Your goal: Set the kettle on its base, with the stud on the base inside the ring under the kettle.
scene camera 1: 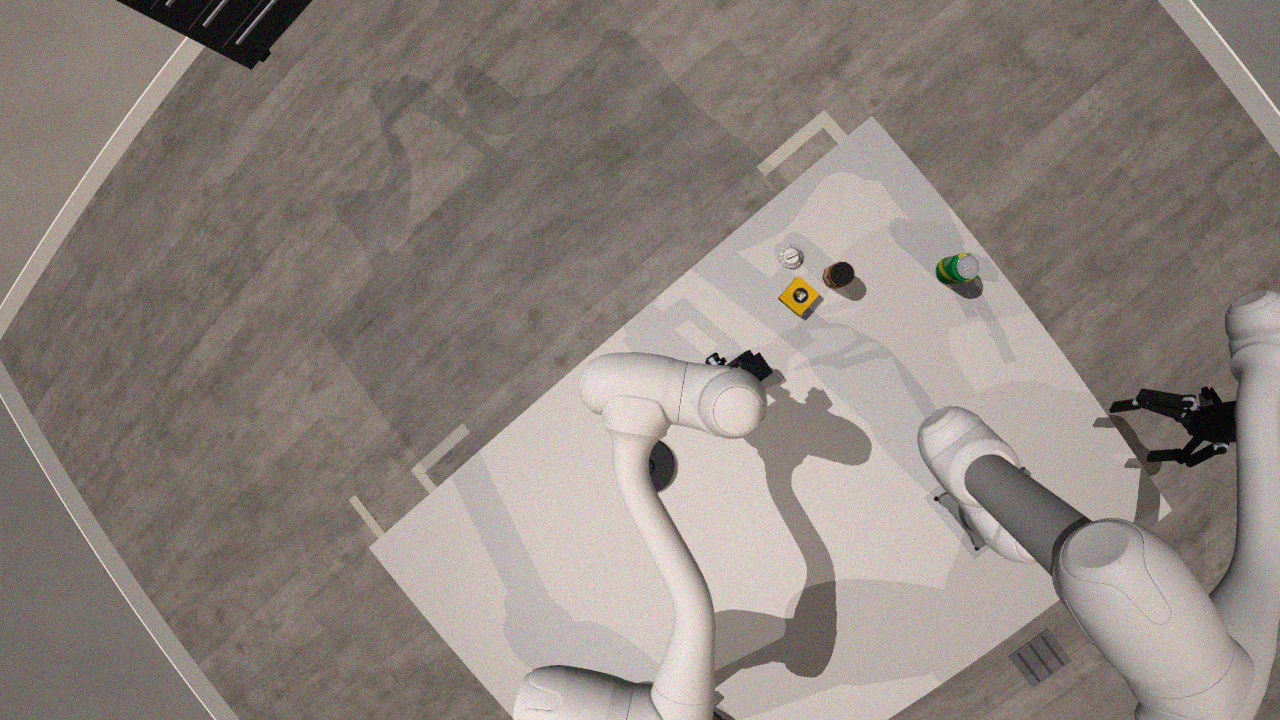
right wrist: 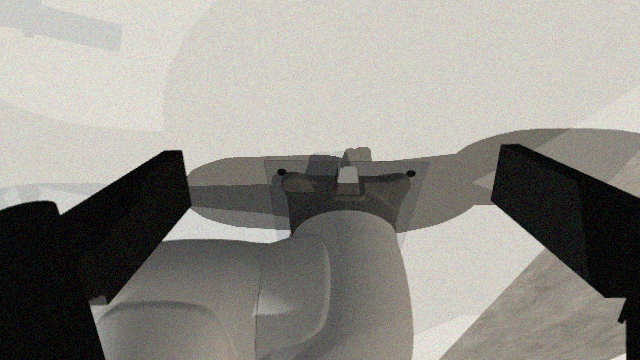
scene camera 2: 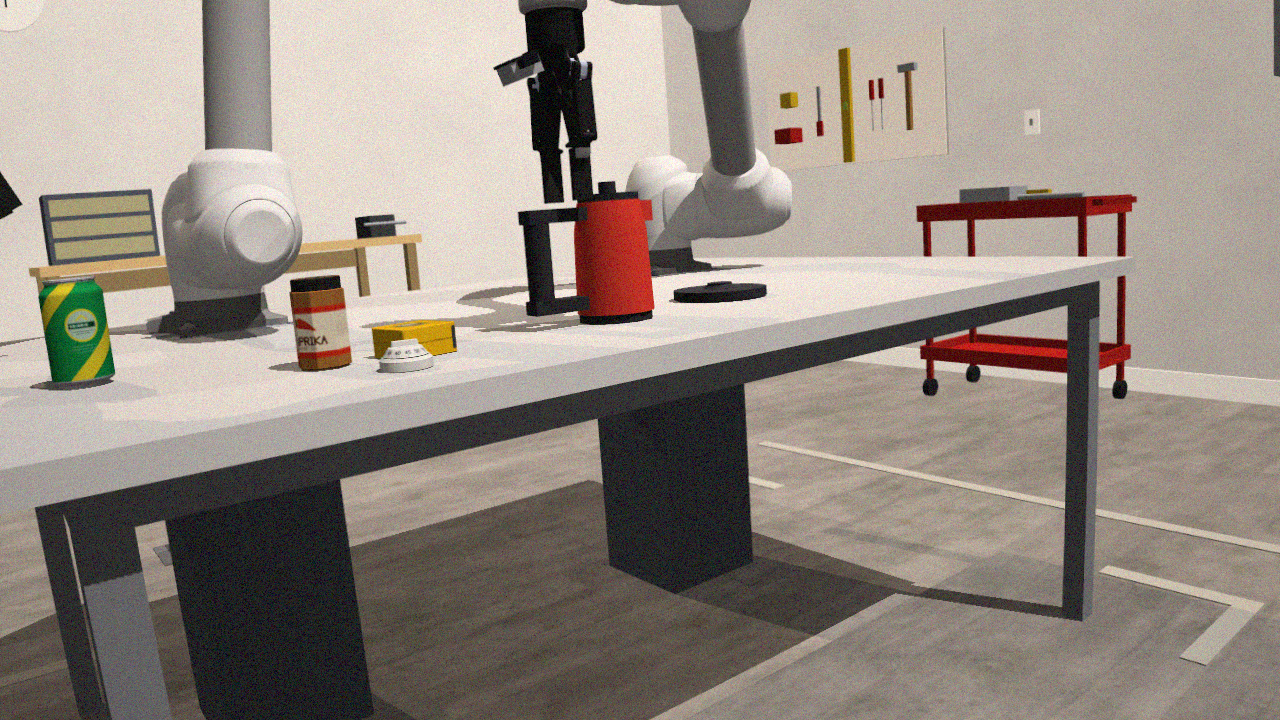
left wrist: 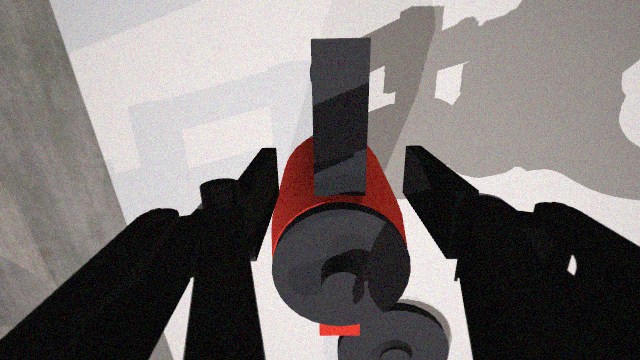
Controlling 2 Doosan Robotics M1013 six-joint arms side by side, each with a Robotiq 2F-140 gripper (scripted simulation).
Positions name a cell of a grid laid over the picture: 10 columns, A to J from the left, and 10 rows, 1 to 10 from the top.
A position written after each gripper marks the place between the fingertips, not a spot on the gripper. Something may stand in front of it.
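A round black base (scene camera 2: F5) (scene camera 1: F7) is visible, as are a red kettle (scene camera 2: E4), a paprika jar (scene camera 2: C5) and a yellow box (scene camera 2: D5). There is also a white dial timer (scene camera 2: D5); in the left wrist view it is out of frame, and in the right wrist view the timer is out of frame too. The left gripper (scene camera 2: E3) (left wrist: F5) and the right gripper (scene camera 1: I7) (right wrist: F5) are both visible.
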